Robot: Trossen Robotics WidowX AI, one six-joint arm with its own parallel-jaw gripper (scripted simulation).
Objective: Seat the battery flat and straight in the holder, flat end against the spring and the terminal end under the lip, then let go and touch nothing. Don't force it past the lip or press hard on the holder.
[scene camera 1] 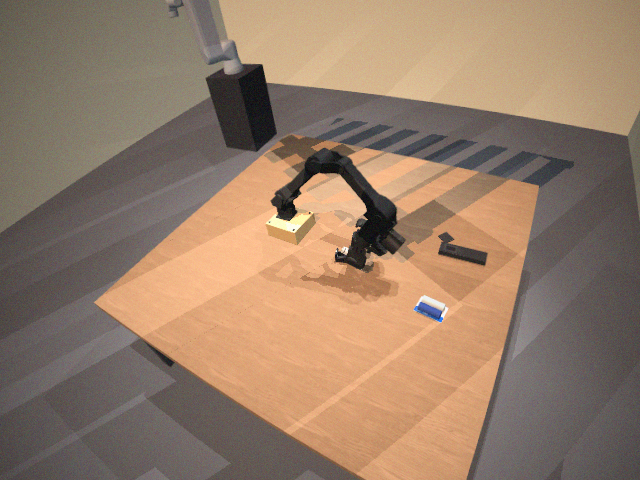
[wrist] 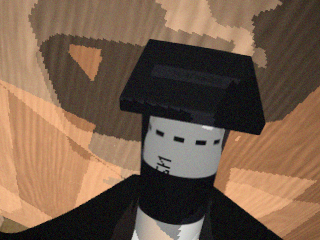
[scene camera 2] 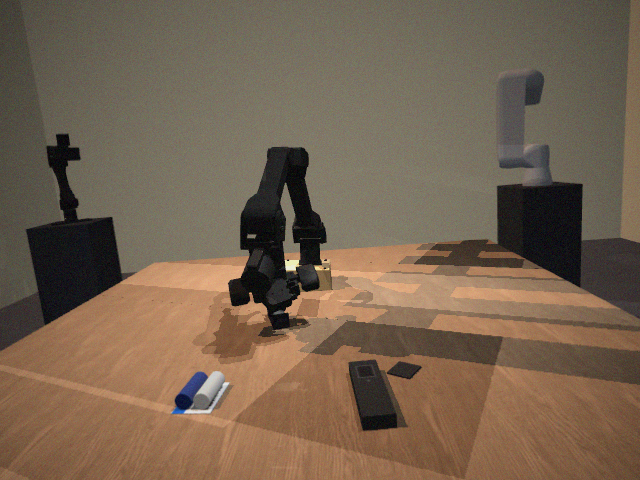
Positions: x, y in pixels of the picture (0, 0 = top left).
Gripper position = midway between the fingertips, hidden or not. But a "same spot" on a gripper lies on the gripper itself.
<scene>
My gripper shows in scene camera 1, in the wrist view [171, 190] and in scene camera 2. The same spot on my gripper: [scene camera 1: 355, 257] is [scene camera 2: 235, 283].
</scene>
